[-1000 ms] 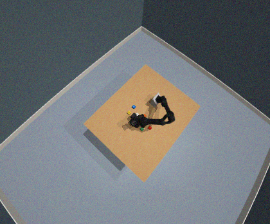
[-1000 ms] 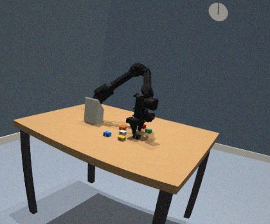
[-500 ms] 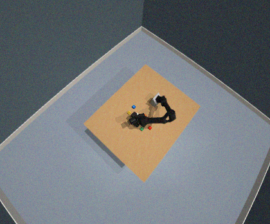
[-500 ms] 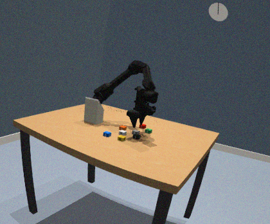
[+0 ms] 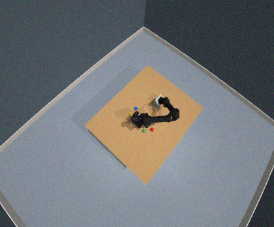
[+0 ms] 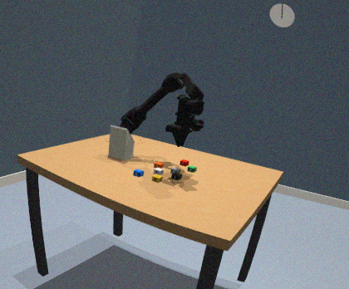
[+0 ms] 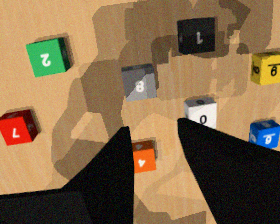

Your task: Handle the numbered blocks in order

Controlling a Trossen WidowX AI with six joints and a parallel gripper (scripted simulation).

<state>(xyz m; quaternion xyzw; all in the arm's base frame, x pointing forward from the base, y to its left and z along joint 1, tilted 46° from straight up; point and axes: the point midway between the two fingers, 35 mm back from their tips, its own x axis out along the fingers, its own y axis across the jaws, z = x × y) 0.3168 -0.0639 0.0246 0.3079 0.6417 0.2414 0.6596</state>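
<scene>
My gripper tip is now 2 cm past the yellow block, 15 cm to the left of it and 11 cm above it. From my gripper tip the other things lie so: white block 6 cm behind, 6 cm to the right, 11 cm below; black block 3 cm ahead, 7 cm to the right, 11 cm below; grey block 1 cm behind, 11 cm below.
</scene>
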